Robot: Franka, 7 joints.
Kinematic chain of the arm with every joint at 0, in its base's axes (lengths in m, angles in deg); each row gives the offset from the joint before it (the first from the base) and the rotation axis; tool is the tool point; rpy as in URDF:
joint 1: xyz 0 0 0.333 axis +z
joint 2: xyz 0 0 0 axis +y
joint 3: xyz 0 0 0.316 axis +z
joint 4: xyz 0.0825 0 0 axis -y
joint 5: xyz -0.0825 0 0.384 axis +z
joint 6: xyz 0 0 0 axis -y
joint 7: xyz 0.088 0 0 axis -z
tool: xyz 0 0 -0.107 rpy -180 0 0
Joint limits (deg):
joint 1: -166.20..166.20
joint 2: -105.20..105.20
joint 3: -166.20..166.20
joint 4: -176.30..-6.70
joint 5: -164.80..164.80
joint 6: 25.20..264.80
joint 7: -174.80..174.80
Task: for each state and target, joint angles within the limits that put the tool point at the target. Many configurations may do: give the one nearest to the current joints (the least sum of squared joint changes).
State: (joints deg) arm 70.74 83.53 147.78 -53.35 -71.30 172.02 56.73
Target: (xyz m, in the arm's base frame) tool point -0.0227 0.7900 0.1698
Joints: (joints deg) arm 97.51 105.20 153.41 -6.70 -62.57 190.38 56.73
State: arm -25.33 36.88 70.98 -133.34 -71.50 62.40 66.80
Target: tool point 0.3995 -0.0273 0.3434
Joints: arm -42.39 11.98 58.52 -135.04 -69.63 46.65 66.80
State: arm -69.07 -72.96 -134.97 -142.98 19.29 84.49 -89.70
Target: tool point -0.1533 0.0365 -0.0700
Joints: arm -73.30 -77.59 -164.74 -130.89 13.25 92.85 -89.70
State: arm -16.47 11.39 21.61 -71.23 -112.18 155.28 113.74
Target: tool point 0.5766 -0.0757 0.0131
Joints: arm -20.41 54.36 9.49 -102.12 -114.15 154.80 113.74
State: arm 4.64 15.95 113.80 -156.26 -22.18 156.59 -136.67
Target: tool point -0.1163 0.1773 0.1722
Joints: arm -5.33 22.78 112.61 -176.30 -20.93 130.54 -136.67
